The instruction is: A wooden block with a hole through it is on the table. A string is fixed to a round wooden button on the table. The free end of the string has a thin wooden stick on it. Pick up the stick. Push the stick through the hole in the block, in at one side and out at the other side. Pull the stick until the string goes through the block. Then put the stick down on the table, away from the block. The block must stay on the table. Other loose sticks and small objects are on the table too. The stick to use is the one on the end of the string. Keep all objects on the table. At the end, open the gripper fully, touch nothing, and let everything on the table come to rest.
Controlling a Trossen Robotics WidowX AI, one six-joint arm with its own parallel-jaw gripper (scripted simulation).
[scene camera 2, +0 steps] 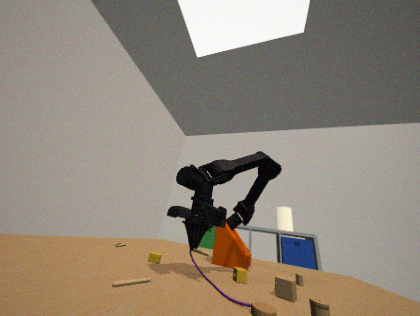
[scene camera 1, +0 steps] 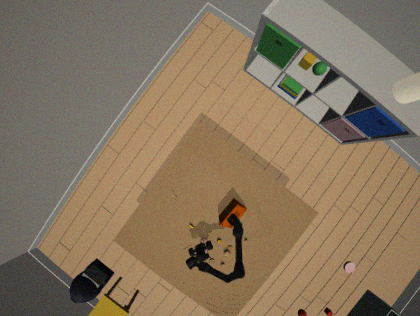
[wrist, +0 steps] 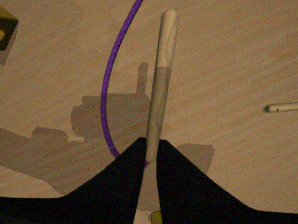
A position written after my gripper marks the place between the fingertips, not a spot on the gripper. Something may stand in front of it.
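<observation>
My own gripper (scene camera 2: 193,250) is there for me to see, and I find the same gripper in the wrist view (wrist: 151,145) too.
</observation>
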